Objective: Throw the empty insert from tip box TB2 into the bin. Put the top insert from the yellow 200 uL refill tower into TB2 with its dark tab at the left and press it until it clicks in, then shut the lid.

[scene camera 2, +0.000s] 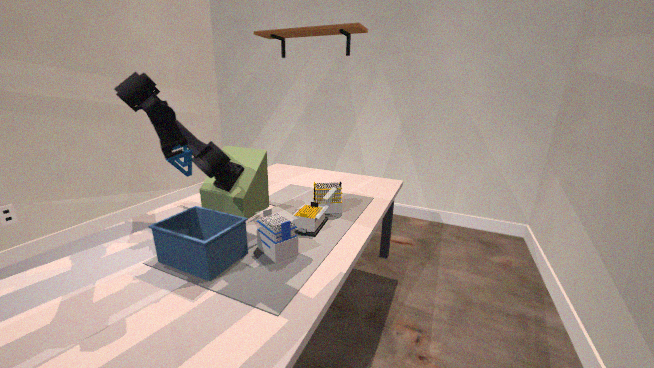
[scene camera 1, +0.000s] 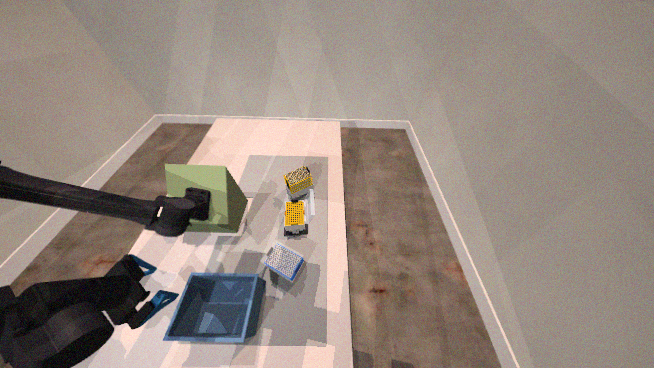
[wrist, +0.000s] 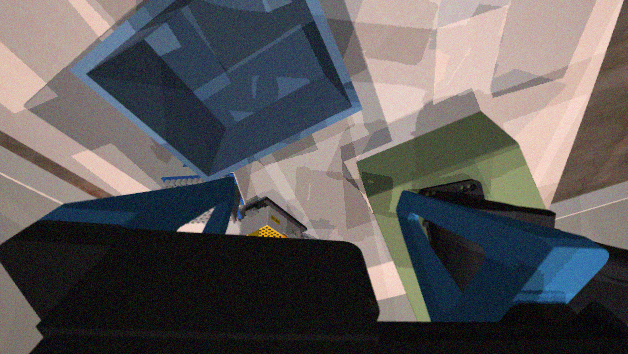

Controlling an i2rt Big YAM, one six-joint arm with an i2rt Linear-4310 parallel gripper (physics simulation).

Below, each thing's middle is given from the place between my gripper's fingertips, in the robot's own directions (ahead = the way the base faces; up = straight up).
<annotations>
I see the blue bin (scene camera 1: 214, 307) 70 mm ahead of my hand, 30 mm to the right of it and 200 mm below it. Also, from my hand: blue-and-white tip tower (scene camera 2: 277, 231): 230 mm ahead, 120 mm to the left, 200 mm below.
</annotations>
